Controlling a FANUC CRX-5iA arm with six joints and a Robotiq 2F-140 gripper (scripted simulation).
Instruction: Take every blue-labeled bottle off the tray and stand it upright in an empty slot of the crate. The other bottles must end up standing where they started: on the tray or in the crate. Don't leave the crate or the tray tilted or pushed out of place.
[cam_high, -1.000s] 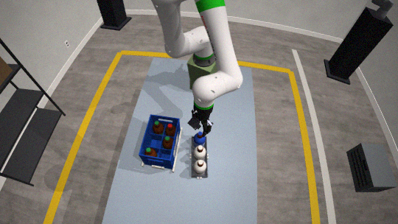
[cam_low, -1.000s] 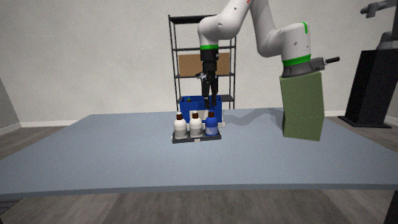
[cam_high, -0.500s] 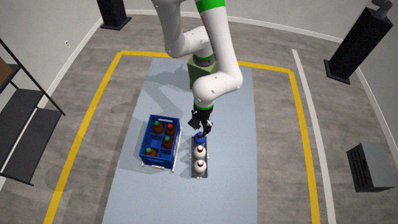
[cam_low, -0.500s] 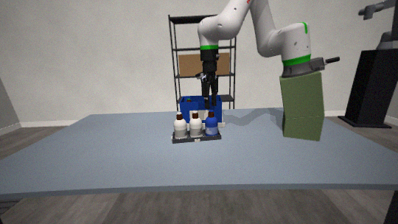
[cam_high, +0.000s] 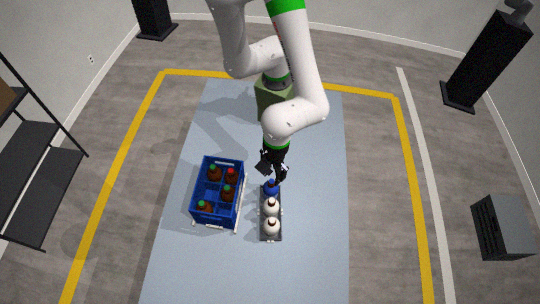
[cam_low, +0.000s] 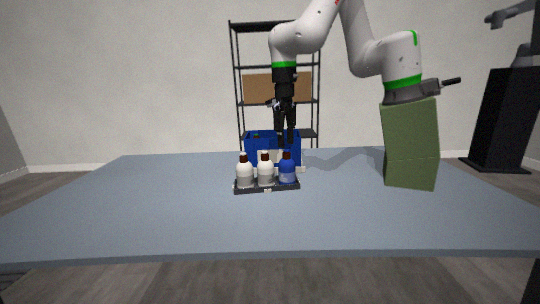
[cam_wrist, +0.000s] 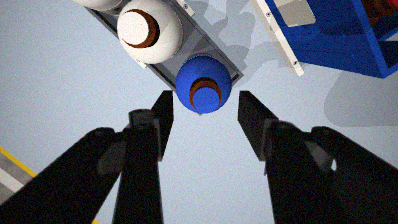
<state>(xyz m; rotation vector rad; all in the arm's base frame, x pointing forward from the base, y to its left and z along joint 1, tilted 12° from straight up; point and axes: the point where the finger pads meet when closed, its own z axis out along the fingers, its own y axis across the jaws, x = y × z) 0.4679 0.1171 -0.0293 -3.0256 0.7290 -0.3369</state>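
The blue-labeled bottle lies 130 mm below my hand. Also, from my hand: blue crate (100 mm ahead, 220 mm to the right, 130 mm below).
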